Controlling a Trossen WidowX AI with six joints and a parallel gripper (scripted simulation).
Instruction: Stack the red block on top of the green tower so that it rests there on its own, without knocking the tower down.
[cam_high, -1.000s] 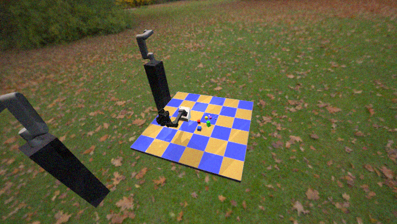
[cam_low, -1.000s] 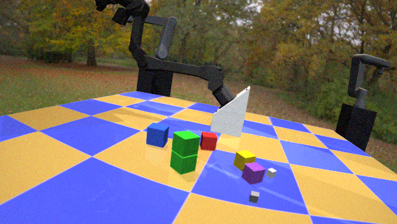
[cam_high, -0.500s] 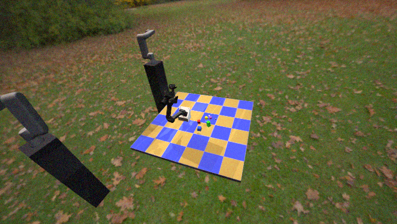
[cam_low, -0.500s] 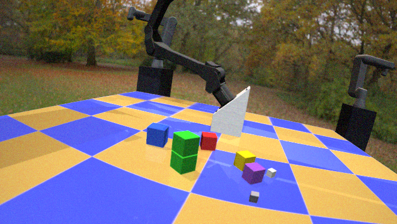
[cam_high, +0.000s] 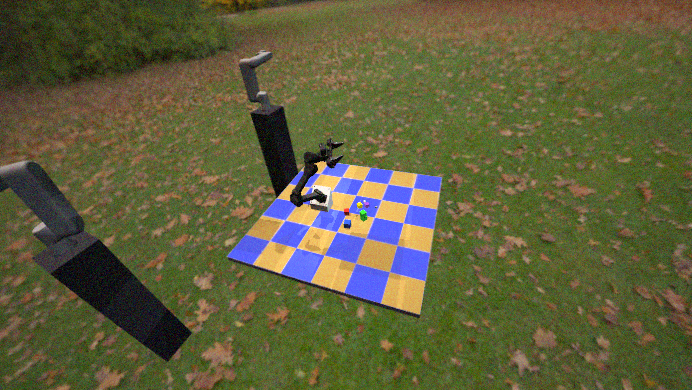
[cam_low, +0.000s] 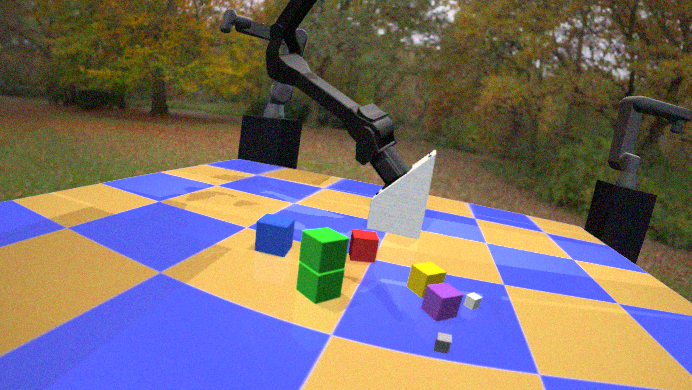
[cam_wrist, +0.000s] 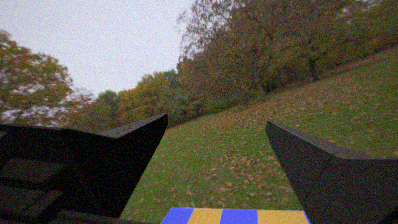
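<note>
The red block lies 610 mm below my gripper tip, 110 mm to the left of it and 80 mm behind it. The rest, counted from my gripper tip: purple block: 620 mm below, 240 mm to the left, 40 mm ahead; then blue block: 610 mm below, 20 mm behind, 10 mm to the right; then yellow block: 620 mm below, 210 mm to the left, 20 mm behind.
</note>
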